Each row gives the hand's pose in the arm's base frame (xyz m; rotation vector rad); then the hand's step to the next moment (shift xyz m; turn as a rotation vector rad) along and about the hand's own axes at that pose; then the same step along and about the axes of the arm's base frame.
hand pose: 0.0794 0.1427 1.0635 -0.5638 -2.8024 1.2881
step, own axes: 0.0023 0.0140 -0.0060 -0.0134 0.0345 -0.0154
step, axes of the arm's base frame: 0.0032 0.0135 -0.0066 0.0259 0.0276 -0.0133
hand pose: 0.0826 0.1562 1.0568 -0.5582 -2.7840 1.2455
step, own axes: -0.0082 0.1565 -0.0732 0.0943 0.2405 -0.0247
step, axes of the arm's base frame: 0.0689 0.1453 -0.0636 -0.0099 0.1970 -0.1686
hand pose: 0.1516 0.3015 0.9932 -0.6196 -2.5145 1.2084
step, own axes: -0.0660 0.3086 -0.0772 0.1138 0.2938 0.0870
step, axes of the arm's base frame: 0.1690 0.1911 -0.2011 -0.0608 0.1616 -0.2775
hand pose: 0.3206 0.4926 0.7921 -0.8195 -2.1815 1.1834
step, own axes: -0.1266 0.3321 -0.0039 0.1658 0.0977 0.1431
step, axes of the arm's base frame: 0.1751 0.0558 -0.3042 -0.1855 0.0830 -0.1273
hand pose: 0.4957 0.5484 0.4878 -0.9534 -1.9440 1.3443
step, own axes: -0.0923 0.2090 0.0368 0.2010 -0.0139 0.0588
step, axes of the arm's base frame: 0.0714 -0.0457 -0.2153 -0.1647 0.1299 0.0074
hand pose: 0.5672 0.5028 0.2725 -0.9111 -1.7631 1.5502
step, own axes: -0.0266 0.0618 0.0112 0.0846 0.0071 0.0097
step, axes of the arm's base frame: 0.0123 -0.0234 -0.0629 -0.0558 0.0642 -0.0078
